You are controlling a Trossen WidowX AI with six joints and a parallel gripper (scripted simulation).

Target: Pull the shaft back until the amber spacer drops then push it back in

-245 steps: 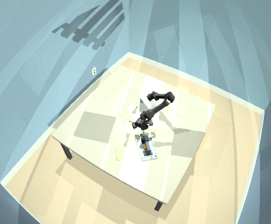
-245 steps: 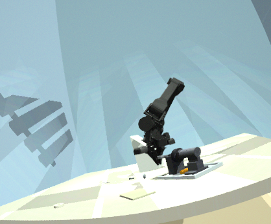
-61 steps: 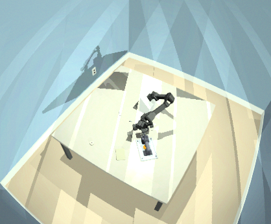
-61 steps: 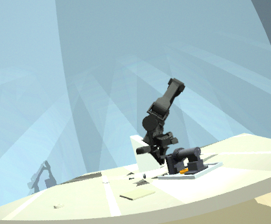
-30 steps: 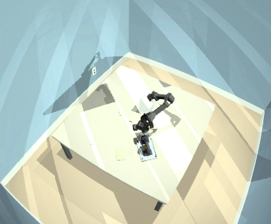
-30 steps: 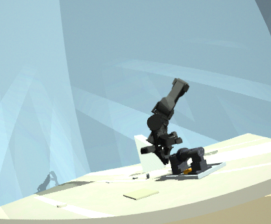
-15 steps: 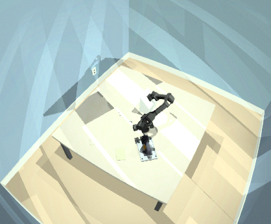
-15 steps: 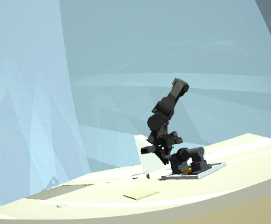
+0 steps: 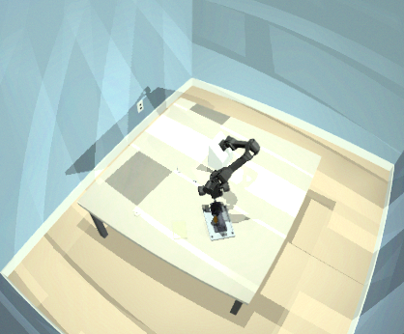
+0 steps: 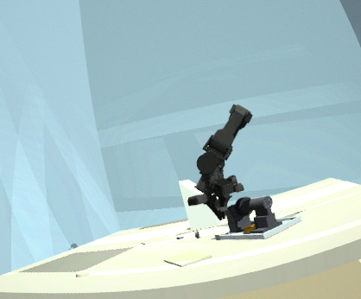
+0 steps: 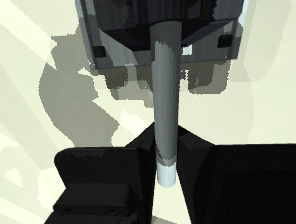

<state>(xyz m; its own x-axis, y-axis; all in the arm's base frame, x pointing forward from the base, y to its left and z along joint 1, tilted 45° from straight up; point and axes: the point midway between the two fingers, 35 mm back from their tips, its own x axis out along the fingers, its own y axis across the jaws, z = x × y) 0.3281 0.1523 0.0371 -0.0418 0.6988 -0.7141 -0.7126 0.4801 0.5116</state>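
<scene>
My gripper tip is now 5 cm to the right of the grey shaft, 5 cm short of it and 4 cm below it. Also, from my gripper tip: flat pale patch 30 cm ahead, 4 cm to the right, 4 cm below; amber spacer 11 cm to the left, 11 cm ahead, 3 cm below.
</scene>
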